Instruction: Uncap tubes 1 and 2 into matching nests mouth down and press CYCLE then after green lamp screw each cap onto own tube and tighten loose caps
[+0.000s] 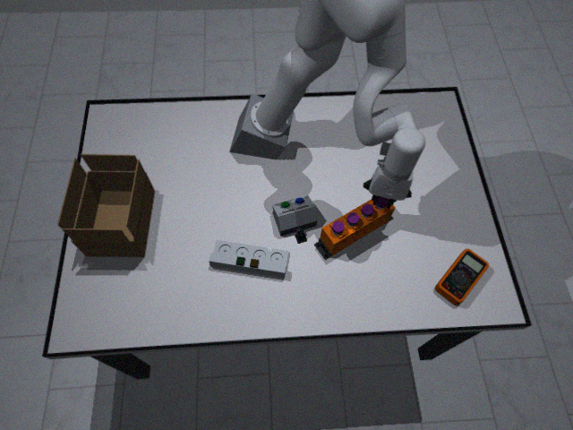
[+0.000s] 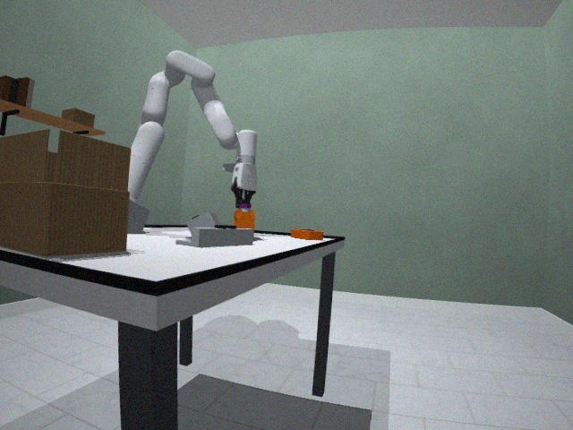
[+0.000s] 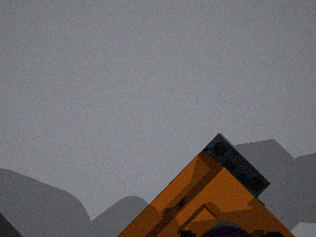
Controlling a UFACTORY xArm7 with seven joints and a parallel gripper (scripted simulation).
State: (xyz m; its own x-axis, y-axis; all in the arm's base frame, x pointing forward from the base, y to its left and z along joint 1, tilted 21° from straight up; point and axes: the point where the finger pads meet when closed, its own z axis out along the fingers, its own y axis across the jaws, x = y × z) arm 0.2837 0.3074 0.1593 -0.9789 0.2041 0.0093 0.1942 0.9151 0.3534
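Right now my hand is 1 cm above the tube 1. From my hand the other things lie so: blue key (2 cm behind, 24 cm to the right, 6 cm below); then purple cap (3 cm ahead, 4 cm to the right, 2 cm below); then grey key housing (1 cm ahead, 26 cm to the right, 8 cm below).
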